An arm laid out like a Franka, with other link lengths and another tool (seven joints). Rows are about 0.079 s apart.
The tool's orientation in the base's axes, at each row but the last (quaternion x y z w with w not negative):
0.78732, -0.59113, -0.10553, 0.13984
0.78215, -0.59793, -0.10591, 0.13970
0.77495, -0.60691, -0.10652, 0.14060
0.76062, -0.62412, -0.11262, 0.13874
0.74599, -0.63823, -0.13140, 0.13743
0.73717, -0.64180, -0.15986, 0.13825
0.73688, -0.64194, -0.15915, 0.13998
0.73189, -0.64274, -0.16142, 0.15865
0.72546, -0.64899, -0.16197, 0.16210
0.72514, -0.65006, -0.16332, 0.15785
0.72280, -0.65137, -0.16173, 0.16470
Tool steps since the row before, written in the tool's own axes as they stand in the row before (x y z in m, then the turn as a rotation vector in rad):
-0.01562, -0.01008, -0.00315, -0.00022, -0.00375, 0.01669
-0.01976, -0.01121, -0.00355, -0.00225, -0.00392, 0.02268
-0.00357, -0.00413, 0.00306, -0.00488, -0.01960, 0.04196
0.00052, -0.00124, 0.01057, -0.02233, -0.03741, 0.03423
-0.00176, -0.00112, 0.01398, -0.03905, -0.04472, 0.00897
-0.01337, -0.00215, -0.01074, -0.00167, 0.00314, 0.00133
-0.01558, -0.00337, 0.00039, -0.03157, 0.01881, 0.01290
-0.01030, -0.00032, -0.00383, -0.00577, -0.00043, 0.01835
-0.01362, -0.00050, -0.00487, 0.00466, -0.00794, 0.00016
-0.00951, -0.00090, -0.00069, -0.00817, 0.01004, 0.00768
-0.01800, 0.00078, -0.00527, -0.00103, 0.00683, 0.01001
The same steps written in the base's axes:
0.00577, 0.01794, -0.00051, -0.00221, -0.00040, -0.01696
0.00615, 0.02215, -0.00057, -0.00459, 0.00105, -0.02264
0.00187, 0.00412, -0.00432, 0.00259, 0.00540, -0.04618
-0.00240, -0.00103, -0.01033, 0.01819, 0.02631, -0.04524
-0.00443, 0.00138, -0.01335, 0.03175, 0.04486, -0.02419
0.00470, 0.01352, 0.00968, -0.00359, 0.00122, 0.00017
0.00093, 0.01589, -0.00088, -0.02625, 0.02868, -0.00229
0.00072, 0.01035, 0.00363, -0.00840, 0.00532, -0.01647
0.00118, 0.01371, 0.00447, 0.00748, -0.00380, -0.00379
0.00014, 0.00956, 0.00052, -0.01317, 0.00694, -0.00220
-0.00011, 0.01798, 0.00540, -0.01066, 0.00009, -0.00586

